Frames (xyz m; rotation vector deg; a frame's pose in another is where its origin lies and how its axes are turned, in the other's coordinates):
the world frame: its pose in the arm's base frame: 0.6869 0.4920 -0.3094 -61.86 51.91 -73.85
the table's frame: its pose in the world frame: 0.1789 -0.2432 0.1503 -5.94 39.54 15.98
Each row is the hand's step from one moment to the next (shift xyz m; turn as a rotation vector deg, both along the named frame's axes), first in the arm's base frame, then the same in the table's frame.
Working: the arm's base frame: its pose in the table's frame: 0.6408 -0.2939 -0.4747 31.06 -91.11 80.40

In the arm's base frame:
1: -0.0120 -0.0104 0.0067 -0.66 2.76 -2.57
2: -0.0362 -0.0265 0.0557 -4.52 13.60 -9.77
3: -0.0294 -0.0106 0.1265 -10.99 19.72 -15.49
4: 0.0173 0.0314 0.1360 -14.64 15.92 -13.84
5: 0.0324 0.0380 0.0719 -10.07 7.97 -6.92
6: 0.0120 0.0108 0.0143 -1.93 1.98 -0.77
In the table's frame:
1: 0.0119 -0.0118 -0.0041 -1.03 2.95 -2.21
2: 0.0198 -0.0676 -0.0125 -5.45 11.54 -11.75
3: -0.0204 -0.1283 -0.0103 -5.32 16.91 -20.86
4: -0.0801 -0.1154 0.0073 -1.05 13.53 -21.80
5: -0.0708 -0.0500 0.0120 0.79 6.11 -13.22
6: -0.0194 -0.0078 0.0053 -0.40 0.77 -2.74

